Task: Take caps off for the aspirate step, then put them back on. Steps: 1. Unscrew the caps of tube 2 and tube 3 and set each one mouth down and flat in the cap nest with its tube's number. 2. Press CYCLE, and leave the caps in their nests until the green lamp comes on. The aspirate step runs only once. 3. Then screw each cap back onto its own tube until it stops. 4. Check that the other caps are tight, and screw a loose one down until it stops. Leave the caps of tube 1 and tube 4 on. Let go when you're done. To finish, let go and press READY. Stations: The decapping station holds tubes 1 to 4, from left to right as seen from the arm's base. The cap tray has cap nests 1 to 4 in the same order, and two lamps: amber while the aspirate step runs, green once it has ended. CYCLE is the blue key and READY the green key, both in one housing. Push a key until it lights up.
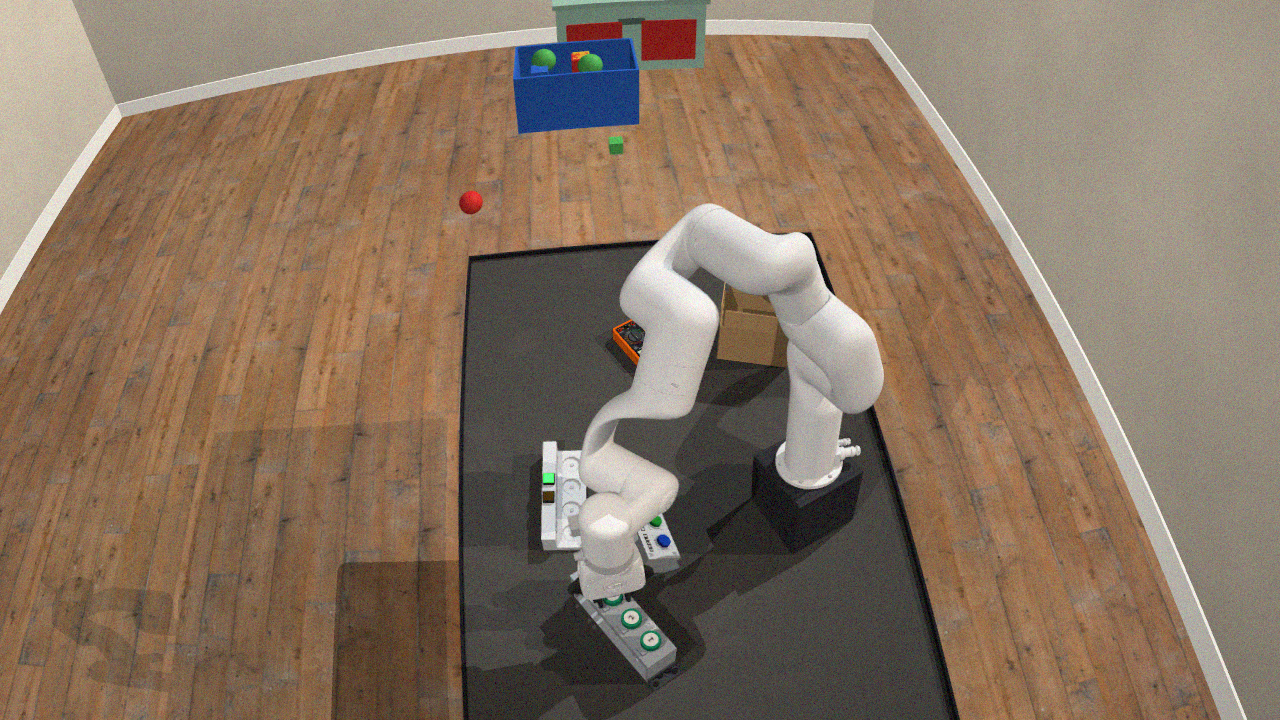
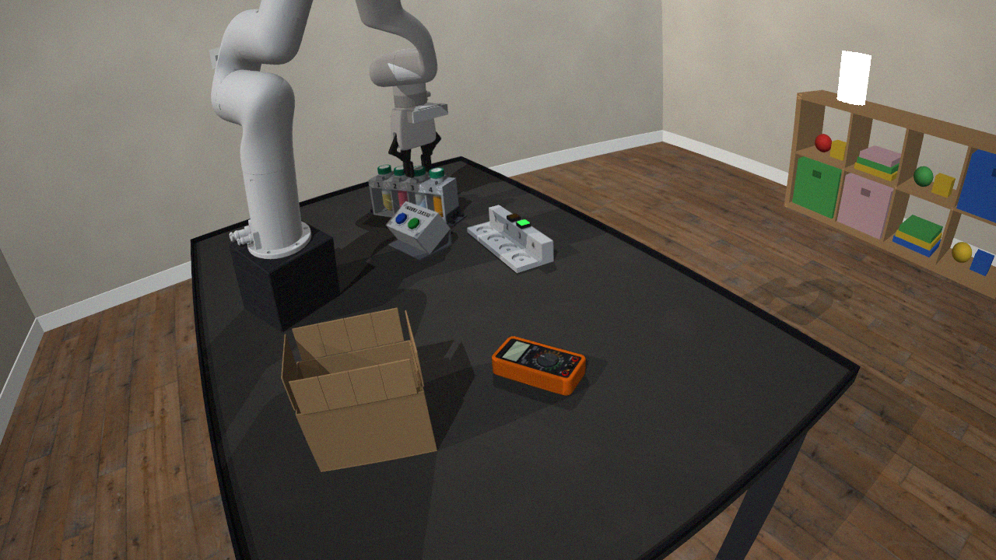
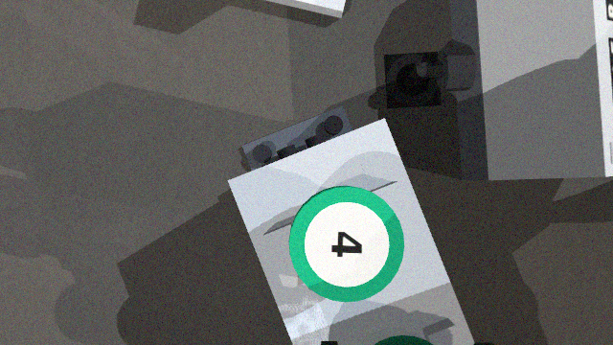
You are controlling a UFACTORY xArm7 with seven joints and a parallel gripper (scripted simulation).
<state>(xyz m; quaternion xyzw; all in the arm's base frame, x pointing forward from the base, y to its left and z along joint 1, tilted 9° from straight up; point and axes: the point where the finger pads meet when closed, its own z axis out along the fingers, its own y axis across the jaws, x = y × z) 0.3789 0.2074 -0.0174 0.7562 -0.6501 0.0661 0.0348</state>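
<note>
Right now the cap is 3 cm ahead of my hand, 4 cm to the right of it and 1 cm below it. Also, from my hand: blue key 10 cm behind, 12 cm to the right, 6 cm below; then green key 9 cm behind, 17 cm to the right, 6 cm below; then key housing 8 cm behind, 15 cm to the right, 8 cm below.
</note>
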